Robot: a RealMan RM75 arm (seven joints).
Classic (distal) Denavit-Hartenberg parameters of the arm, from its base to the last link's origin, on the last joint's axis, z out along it. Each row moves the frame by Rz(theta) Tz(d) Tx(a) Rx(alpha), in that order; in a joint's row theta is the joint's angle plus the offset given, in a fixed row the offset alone. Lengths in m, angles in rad.
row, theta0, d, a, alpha
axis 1, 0.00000, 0.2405, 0.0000, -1.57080
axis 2, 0.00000, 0.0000, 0.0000, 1.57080
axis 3, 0.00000, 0.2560, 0.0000, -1.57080
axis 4, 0.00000, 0.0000, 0.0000, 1.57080
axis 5, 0.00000, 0.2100, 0.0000, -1.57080
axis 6, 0.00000, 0.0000, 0.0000, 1.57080
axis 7, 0.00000, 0.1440, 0.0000, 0.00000
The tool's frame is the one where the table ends.
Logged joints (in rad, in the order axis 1, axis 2, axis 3, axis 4, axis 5, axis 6, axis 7), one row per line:
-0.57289, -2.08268, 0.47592, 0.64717, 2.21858, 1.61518, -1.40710
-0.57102, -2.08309, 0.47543, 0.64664, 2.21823, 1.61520, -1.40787
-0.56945, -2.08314, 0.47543, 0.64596, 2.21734, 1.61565, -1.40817
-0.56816, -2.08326, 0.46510, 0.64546, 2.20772, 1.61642, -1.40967
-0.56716, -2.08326, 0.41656, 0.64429, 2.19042, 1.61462, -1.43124
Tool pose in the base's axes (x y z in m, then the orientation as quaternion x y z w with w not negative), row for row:
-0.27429, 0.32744, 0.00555, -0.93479, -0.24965, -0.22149, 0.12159
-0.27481, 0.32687, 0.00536, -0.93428, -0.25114, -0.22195, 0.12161
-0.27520, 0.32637, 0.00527, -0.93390, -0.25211, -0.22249, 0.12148
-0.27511, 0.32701, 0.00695, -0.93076, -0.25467, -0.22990, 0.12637
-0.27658, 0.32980, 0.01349, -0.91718, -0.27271, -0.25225, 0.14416
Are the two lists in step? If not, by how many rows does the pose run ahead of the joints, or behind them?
They are in step.
